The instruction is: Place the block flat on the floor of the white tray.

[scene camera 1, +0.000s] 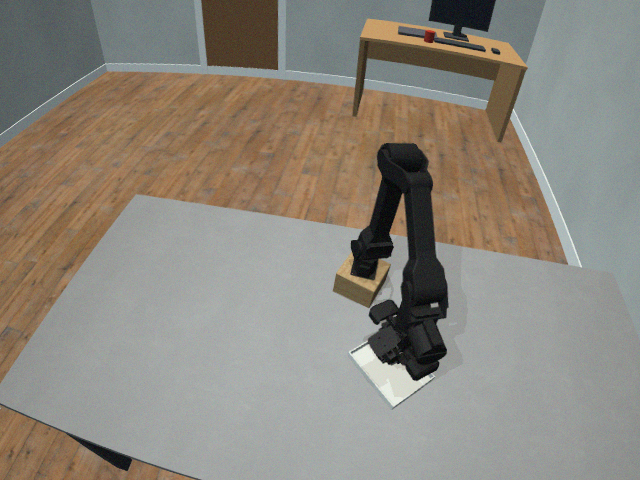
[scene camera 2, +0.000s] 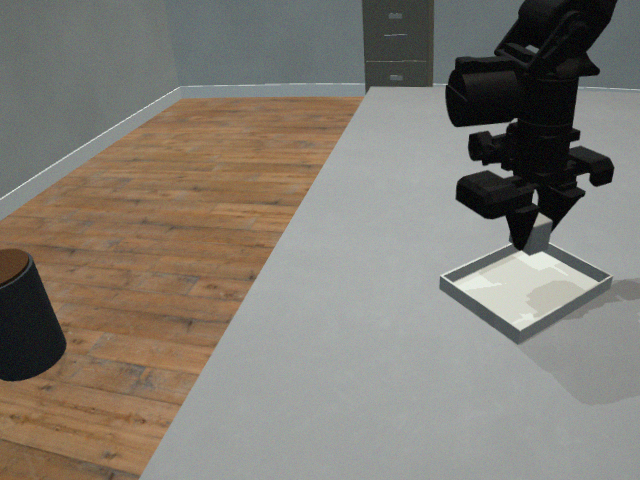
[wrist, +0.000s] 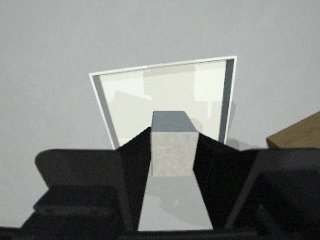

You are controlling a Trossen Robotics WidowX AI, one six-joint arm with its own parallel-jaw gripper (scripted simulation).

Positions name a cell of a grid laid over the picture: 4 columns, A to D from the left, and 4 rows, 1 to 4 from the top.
Labels:
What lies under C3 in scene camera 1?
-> My gripper.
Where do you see a white tray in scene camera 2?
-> D3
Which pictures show my gripper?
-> Scene camera 1, scene camera 2 and the wrist view: all of them.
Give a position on a white tray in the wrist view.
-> C2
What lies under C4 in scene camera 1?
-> A white tray.

